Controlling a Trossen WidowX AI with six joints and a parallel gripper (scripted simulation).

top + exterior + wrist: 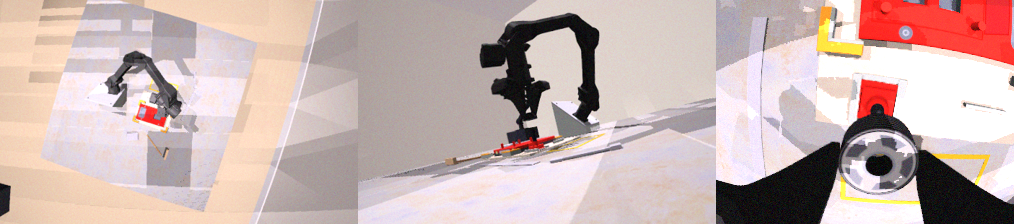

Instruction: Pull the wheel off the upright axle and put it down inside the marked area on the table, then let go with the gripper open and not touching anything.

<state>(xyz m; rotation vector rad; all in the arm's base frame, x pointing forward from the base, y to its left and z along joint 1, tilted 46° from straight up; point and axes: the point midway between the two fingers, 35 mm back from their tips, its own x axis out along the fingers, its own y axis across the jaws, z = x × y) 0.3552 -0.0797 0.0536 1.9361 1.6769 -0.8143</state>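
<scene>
My gripper tip is 6 cm above the upright axle. The rest, counted from my gripper tip: wheel: right at my gripper tip.
</scene>
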